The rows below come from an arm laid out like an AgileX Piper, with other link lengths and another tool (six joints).
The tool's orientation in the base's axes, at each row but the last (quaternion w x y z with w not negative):
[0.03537, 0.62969, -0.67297, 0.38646]
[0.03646, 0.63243, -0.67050, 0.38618]
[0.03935, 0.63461, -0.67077, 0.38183]
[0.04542, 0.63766, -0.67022, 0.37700]
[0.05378, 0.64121, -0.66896, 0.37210]
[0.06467, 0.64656, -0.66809, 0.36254]
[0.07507, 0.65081, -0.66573, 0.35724]
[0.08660, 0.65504, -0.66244, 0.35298]
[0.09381, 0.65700, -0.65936, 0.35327]
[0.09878, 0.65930, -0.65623, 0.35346]
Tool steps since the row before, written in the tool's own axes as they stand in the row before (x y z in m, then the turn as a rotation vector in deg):
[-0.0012, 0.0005, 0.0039, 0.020, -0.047, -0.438]
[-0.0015, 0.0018, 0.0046, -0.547, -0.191, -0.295]
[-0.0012, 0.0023, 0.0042, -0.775, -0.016, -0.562]
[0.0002, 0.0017, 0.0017, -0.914, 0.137, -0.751]
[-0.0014, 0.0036, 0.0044, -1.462, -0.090, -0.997]
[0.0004, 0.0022, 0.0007, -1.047, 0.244, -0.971]
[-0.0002, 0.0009, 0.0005, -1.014, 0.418, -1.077]
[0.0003, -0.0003, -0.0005, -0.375, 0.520, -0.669]
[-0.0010, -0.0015, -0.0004, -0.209, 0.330, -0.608]
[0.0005, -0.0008, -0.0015, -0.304, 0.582, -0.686]
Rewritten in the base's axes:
[0.0015, -0.0013, -0.0036, -0.155, 0.235, 0.339]
[0.0007, -0.0015, -0.0049, 0.146, 0.634, 0.002]
[0.0000, -0.0016, -0.0047, -0.080, 0.954, -0.013]
[-0.0008, -0.0013, -0.0019, -0.270, 1.160, -0.022]
[-0.0012, -0.0017, -0.0055, -0.072, 1.770, -0.049]
[-0.0018, -0.0009, -0.0012, -0.431, 1.383, 0.029]
[-0.0006, -0.0002, -0.0008, -0.634, 1.399, 0.059]
[0.0001, 0.0001, 0.0006, -0.668, 0.635, 0.092]
[0.0014, 0.0012, 0.0002, -0.490, 0.488, 0.210]
[0.0002, 0.0006, 0.0017, -0.741, 0.580, 0.126]

